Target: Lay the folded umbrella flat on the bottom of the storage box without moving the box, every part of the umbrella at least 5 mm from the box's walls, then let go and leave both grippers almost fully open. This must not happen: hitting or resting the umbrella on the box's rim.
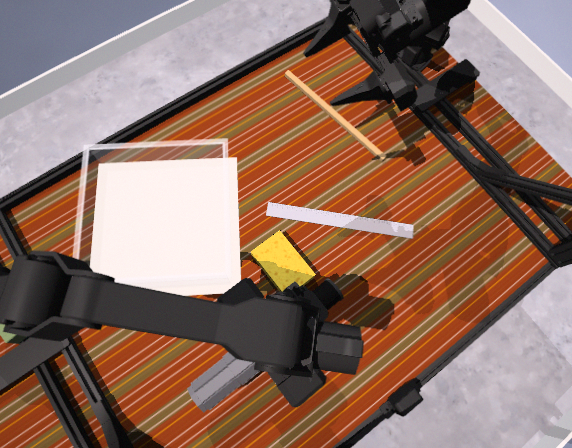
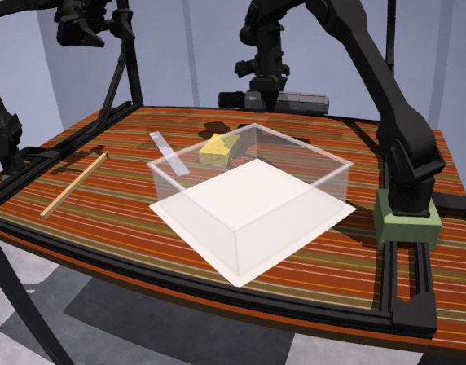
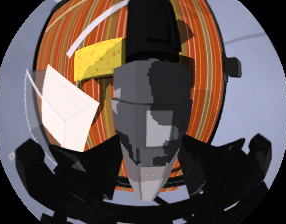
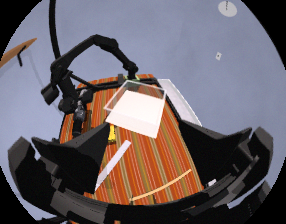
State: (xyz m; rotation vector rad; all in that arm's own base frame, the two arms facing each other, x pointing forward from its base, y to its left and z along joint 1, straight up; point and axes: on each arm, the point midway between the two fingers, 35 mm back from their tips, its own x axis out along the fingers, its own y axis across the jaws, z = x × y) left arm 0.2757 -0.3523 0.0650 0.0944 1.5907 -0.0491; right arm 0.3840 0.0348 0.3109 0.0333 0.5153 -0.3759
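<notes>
Right now my left hand is 310 mm short of the storage box, 30 mm to the right of it and 70 mm above it. The rest, counted from my left hand: grey ruler (110 mm ahead, 260 mm to the right, 120 mm below); then folded umbrella (10 mm below); then wooden stick (310 mm ahead, 400 mm to the right, 120 mm below).
</notes>
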